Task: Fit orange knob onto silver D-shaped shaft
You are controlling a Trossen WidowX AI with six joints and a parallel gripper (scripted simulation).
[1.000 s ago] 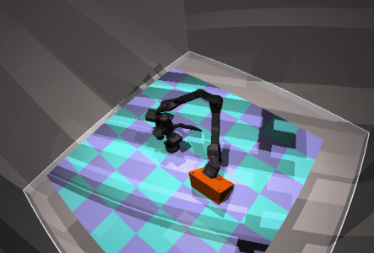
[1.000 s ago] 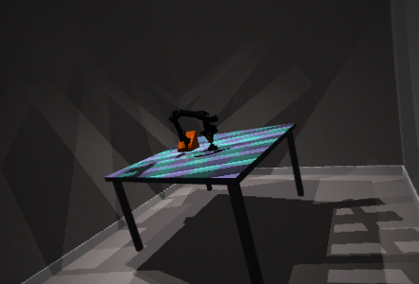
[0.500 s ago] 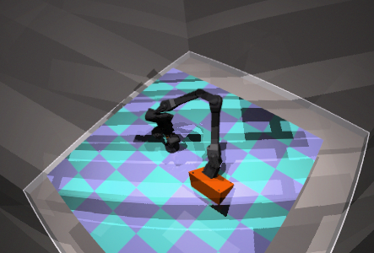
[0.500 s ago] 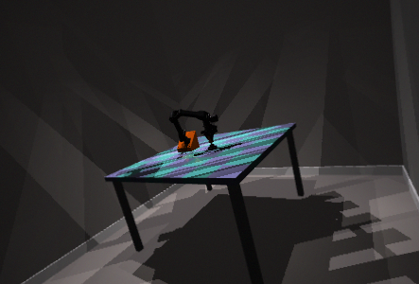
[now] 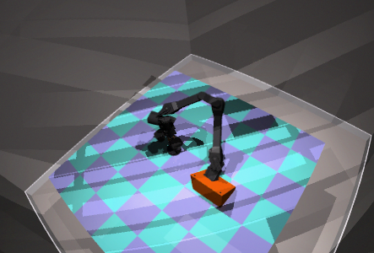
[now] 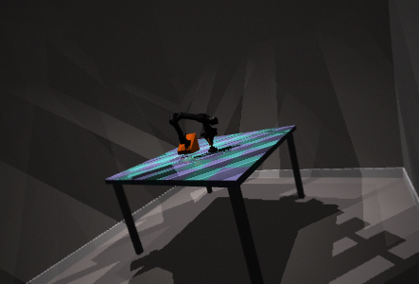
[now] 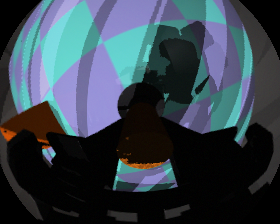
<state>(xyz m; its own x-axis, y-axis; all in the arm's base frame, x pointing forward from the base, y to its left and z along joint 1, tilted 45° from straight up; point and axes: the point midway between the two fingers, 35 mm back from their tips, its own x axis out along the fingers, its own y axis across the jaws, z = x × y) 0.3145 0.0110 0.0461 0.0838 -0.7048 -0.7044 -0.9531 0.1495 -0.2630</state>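
Right now my gripper tip is 3 cm below the orange knob. From my gripper tip the other things lie so: dark round pedestal (4 cm below).
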